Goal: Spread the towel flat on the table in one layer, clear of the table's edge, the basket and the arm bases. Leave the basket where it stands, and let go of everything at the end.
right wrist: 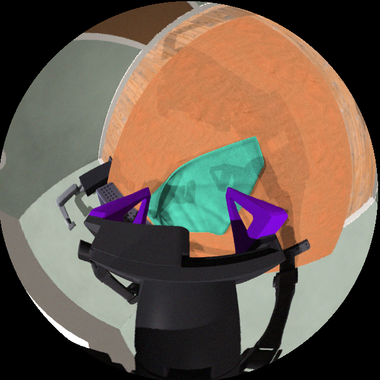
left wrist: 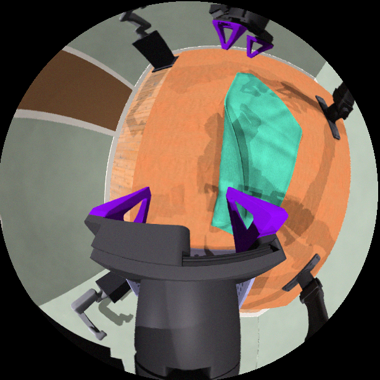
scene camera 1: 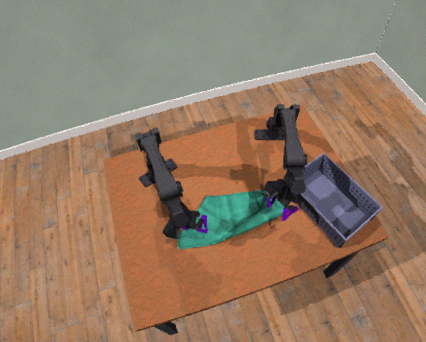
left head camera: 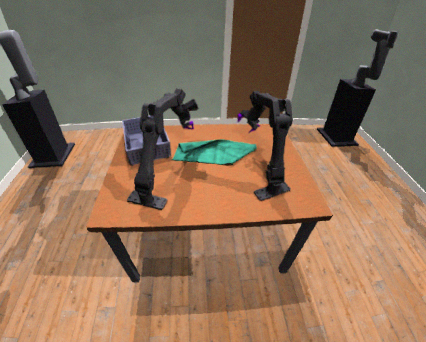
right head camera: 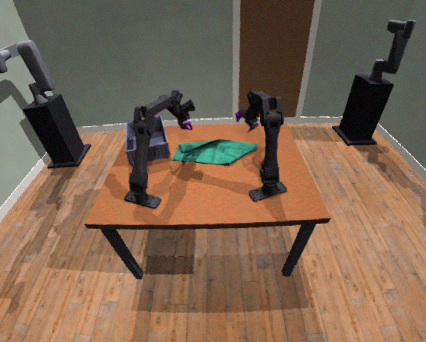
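Observation:
The green towel (left head camera: 220, 151) (right head camera: 215, 152) (scene camera 1: 230, 215) (left wrist: 270, 145) (right wrist: 215, 185) lies on the table, mostly low and spread, with slanting outer edges. In the left wrist view a long fold or overlapping strip runs along its left side, with shallow wrinkles elsewhere. My left gripper (left head camera: 188, 125) (right head camera: 187, 126) (scene camera 1: 280, 207) (left wrist: 188, 190) is open and empty above the towel's basket-side end. My right gripper (left head camera: 247, 123) (right head camera: 245, 122) (scene camera 1: 195, 226) (left wrist: 238, 53) (right wrist: 187, 191) is open and empty above the opposite end. The basket (left head camera: 162, 150) (right head camera: 161, 151) (scene camera 1: 352, 187) stands upright, apart from the towel.
The left arm base (left head camera: 147, 200) (right head camera: 143, 199) and right arm base (left head camera: 272, 191) (right head camera: 268, 191) are at the near side of the table (left head camera: 210, 215) in the head views. The basket is at the table's far left there. Two pedestals with other arms stand on the floor beyond.

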